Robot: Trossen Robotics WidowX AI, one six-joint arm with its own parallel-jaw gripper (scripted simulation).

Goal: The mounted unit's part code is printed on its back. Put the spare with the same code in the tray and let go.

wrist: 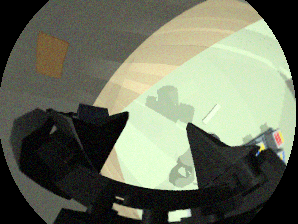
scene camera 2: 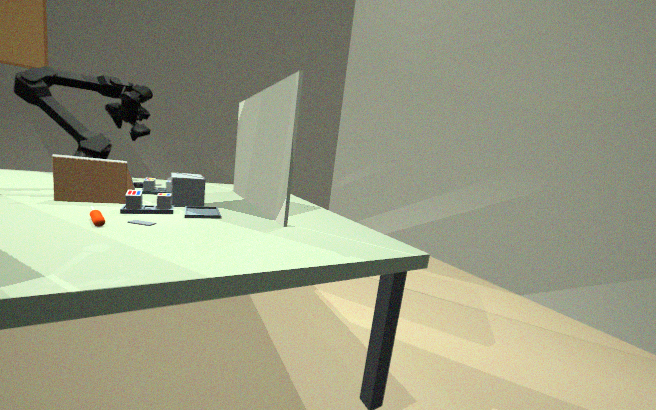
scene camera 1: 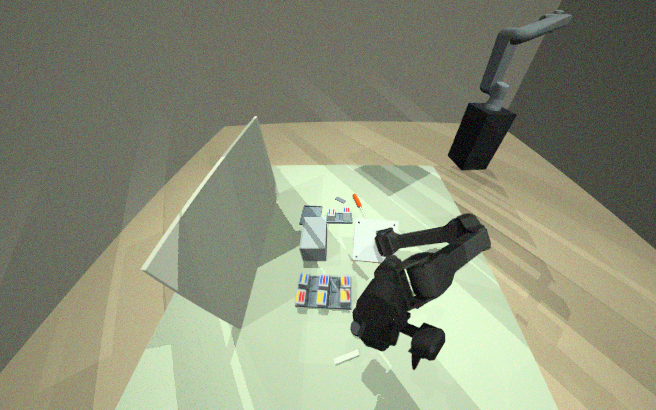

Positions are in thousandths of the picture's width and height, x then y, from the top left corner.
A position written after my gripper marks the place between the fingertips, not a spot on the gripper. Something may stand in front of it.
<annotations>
My gripper shows in the wrist view (532,538), in scene camera 2 (193,328) and in scene camera 1 (604,874).
</annotations>
